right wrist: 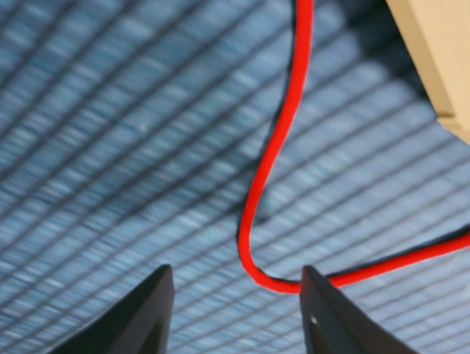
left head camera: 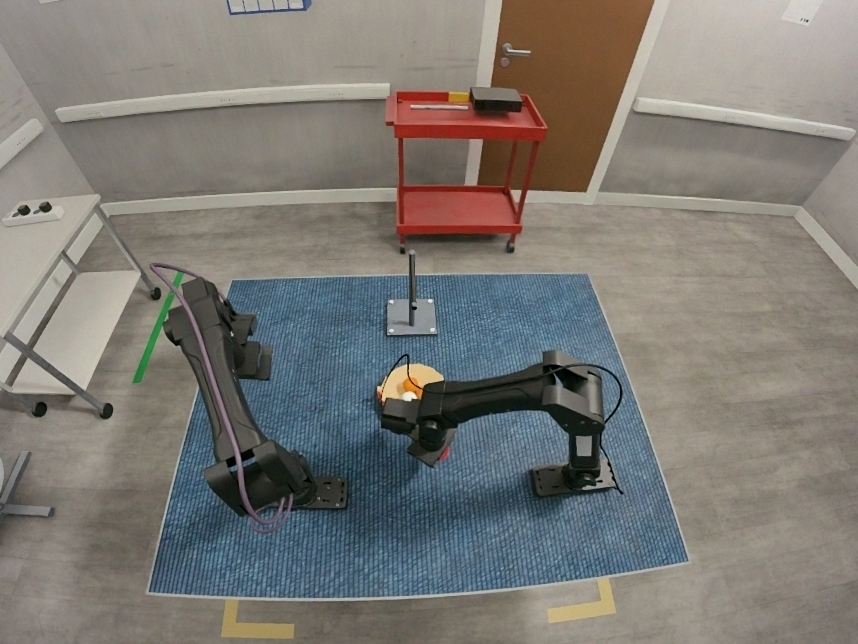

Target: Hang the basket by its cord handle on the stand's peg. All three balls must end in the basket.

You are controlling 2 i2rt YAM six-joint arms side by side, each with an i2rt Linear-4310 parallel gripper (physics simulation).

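Frame: origin at the left arm's base, x left, y ahead, z down, level; centimetres.
Seen in the pictures: left gripper, fingertip midpoint: (left head camera: 244, 373); right gripper, fingertip midpoint: (right wrist: 236, 279) (left head camera: 430, 454); left arm's base, link origin: (left head camera: 303, 492); right arm's base, link origin: (left head camera: 574, 477).
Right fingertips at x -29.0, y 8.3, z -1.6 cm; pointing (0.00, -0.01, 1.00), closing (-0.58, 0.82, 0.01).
Pixels of each thing's top centre, then the offset from my right fingertips to it. "*": a spot on its surface instead. Level surfaces: height alone.
- round tan basket, top centre: (left head camera: 414, 387) dy +15.7, dx +3.4, dz -3.7 cm
- orange ball, top centre: (left head camera: 410, 381) dy +17.9, dx +4.4, dz -3.0 cm
- white ball, top centre: (left head camera: 409, 396) dy +13.7, dx +4.8, dz -3.0 cm
- red cord handle, surface spot: (right wrist: 300, 60) * dy +5.2, dx +4.3, dz +2.0 cm
- blue mat, surface height: dz +2.4 cm
The round tan basket (left head camera: 431, 372) (right wrist: 451, 55) stands on the mat, partly hidden under the right arm in the head view. An orange ball (left head camera: 410, 384) and a white ball (left head camera: 408, 397) show in it; I cannot make out a third ball. The red cord handle (left head camera: 444, 453) (right wrist: 300, 60) lies beside the basket, its bend in front of my right fingertips. My right gripper (right wrist: 236, 279) is partly open, with the cord not gripped. My left gripper (left head camera: 266, 363) is open, at the mat's left, far from the basket. The stand (left head camera: 396, 323) with its peg (left head camera: 414, 305) is upright behind the basket.
The blue mat (left head camera: 332, 554) lies under both arms. The right arm (left head camera: 498, 398) reaches over the basket from the right. The left arm (left head camera: 225, 388) stands at the left. A red cart (left head camera: 457, 229) is beyond the mat, and a white table (left head camera: 41, 235) stands at the far left.
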